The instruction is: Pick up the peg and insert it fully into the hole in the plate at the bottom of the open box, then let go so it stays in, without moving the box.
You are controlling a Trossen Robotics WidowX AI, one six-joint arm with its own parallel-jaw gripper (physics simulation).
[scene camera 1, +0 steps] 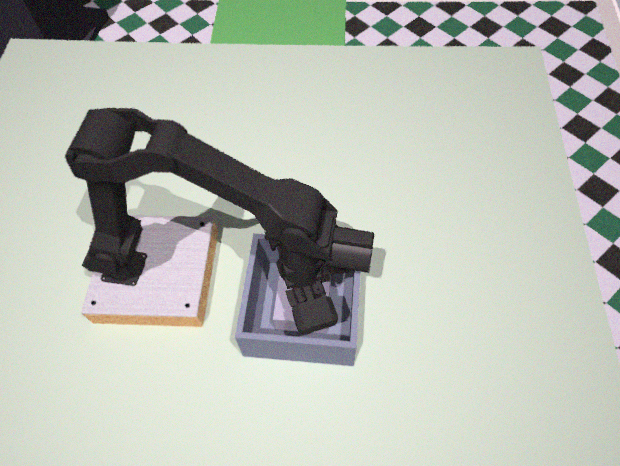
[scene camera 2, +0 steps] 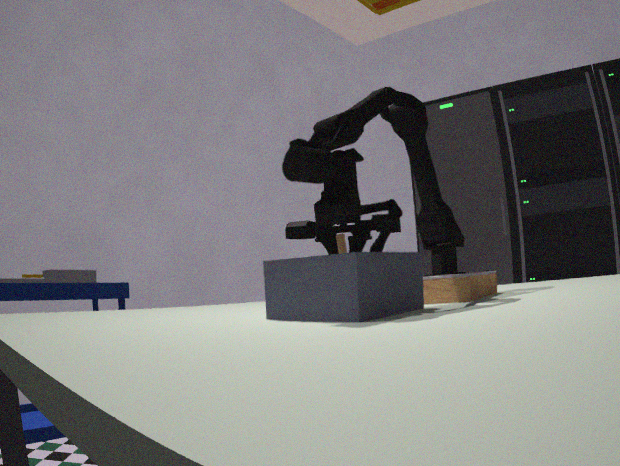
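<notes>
The tan wooden peg stands near upright in scene camera 2. Its upper part shows above the box wall and its lower end is hidden behind it. My gripper is shut on the peg, with its fingers reaching down into the open box. In scene camera 1 the gripper body covers the fingers and the peg. The blue-grey open box stands on the table. Part of the pale pink plate shows on its floor. The hole is hidden beneath the gripper, so I cannot tell whether the peg tip is in it.
The arm's base stands on a white-topped wooden block, to the left of the box in scene camera 1. A narrow gap separates the block and the box. The box walls surround the fingers closely. The pale green table extends around them.
</notes>
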